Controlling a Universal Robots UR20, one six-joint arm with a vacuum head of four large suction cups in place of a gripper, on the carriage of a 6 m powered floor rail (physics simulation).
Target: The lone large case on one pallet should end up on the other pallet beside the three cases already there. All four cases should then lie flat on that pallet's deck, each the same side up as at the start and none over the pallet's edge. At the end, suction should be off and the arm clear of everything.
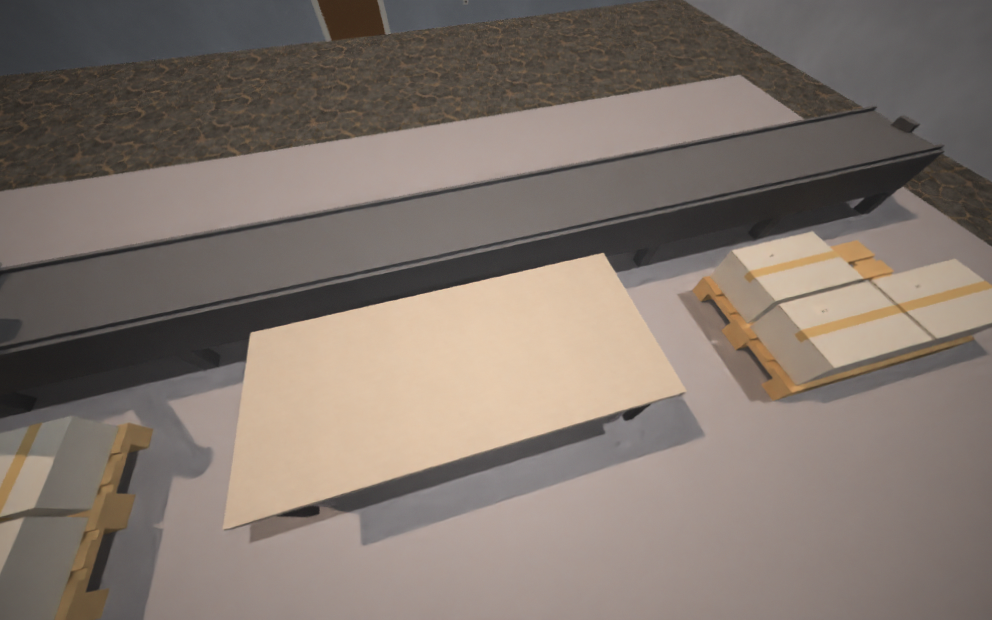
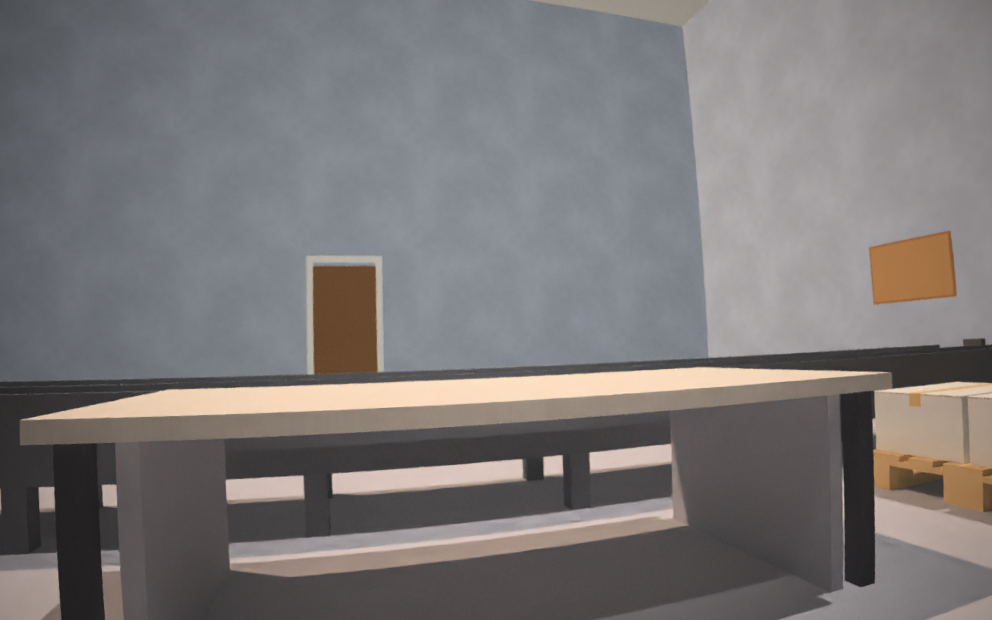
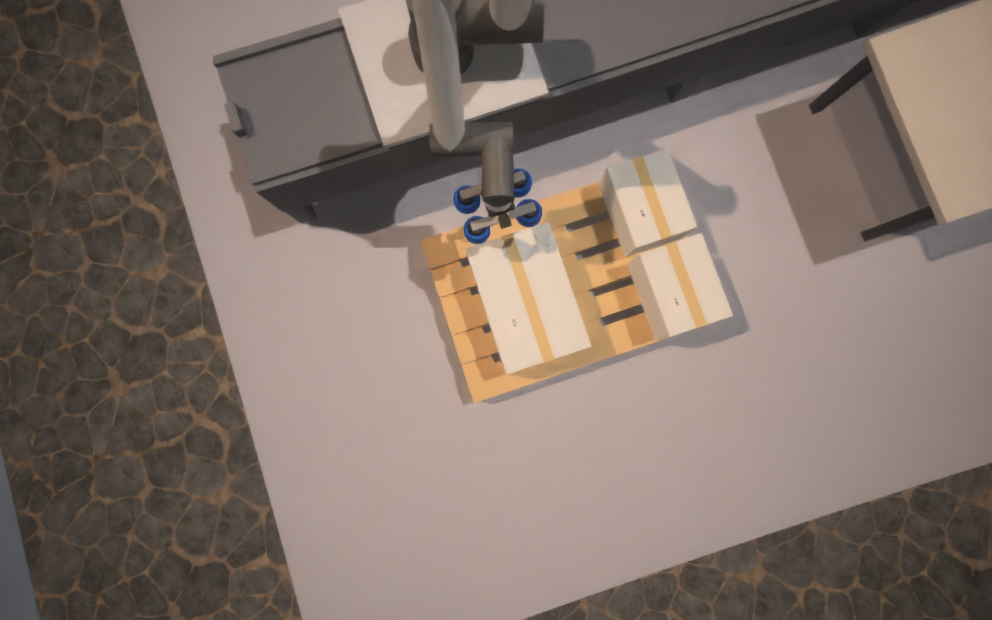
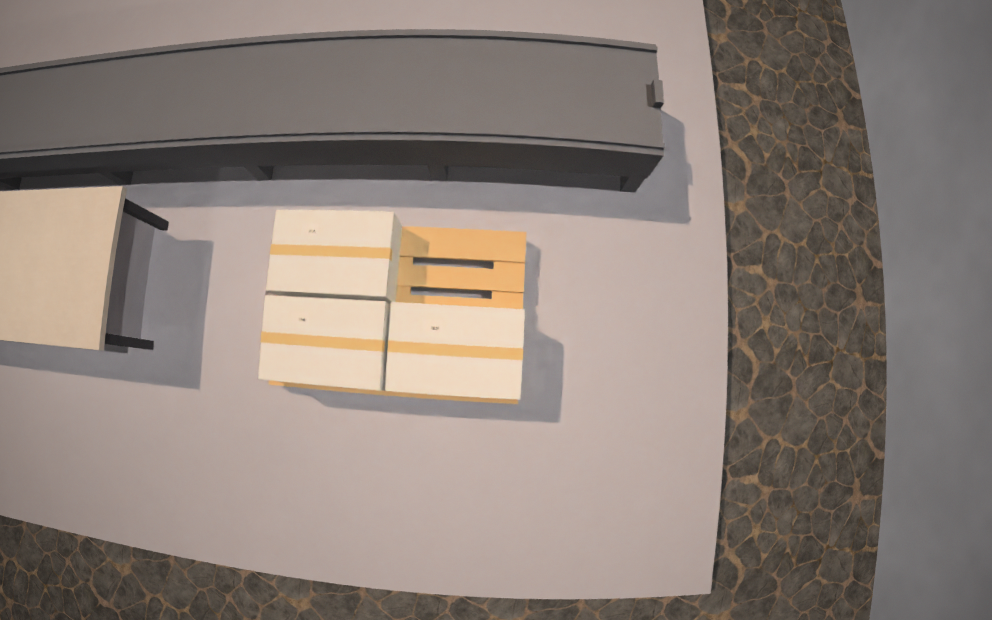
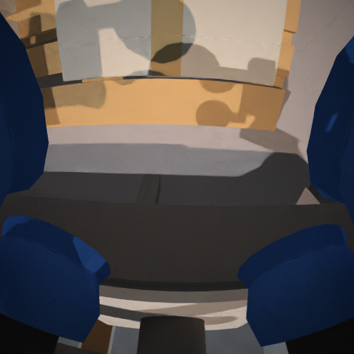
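The large case point(image 3: 497, 299) point(image 5: 235, 30) lies flat on the north pallet point(image 3: 468, 310) point(image 5: 150, 102) point(image 1: 113, 511), beside two smaller cases point(image 3: 629, 212) point(image 3: 662, 285) at its table-side end. My vacuum head point(image 3: 498, 206) point(image 5: 177, 200) hangs above the rail-side end of the large case, apart from it, and its cups carry nothing. The south pallet point(image 4: 468, 244) point(image 1: 852, 252) point(image 2: 969, 486) bears three flat cases point(image 4: 329, 274) point(image 4: 321, 365) point(image 4: 453, 380) point(image 1: 812, 281) point(image 1: 863, 347) point(image 1: 943, 277) point(image 2: 921, 427). Its bare deck quarter is on the rail side, away from the table.
The table point(image 1: 453, 387) point(image 2: 438, 398) point(image 3: 943, 109) point(image 4: 58, 270) stands between the pallets. The raised rail point(image 1: 438, 233) point(image 3: 292, 109) point(image 4: 365, 87) point(image 5: 175, 240) runs along one side of them. My arm stands on the white carriage point(image 3: 402, 109) by the north pallet.
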